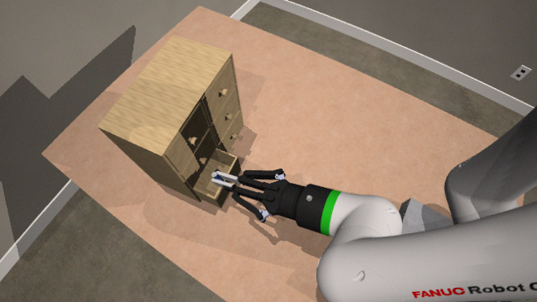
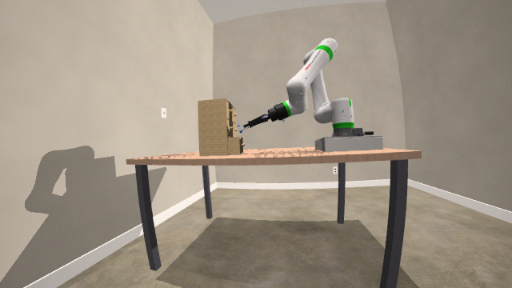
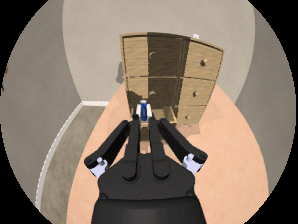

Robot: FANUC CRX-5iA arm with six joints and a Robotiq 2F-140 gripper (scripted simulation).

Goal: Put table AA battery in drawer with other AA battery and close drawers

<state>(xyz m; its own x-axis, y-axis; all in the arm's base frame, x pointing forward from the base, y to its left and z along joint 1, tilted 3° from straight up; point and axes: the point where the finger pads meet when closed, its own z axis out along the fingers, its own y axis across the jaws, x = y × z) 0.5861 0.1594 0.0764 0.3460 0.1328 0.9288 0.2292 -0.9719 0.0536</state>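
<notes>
Right now the dark battery is 8 cm ahead of my hand, 3 cm to the right of it and 14 cm below it. Round my hand: orange-brown thing 18 cm ahead, 11 cm to the right, 14 cm below; then blue AA battery 2 cm ahead, 1 cm to the left, 1 cm below.
</notes>
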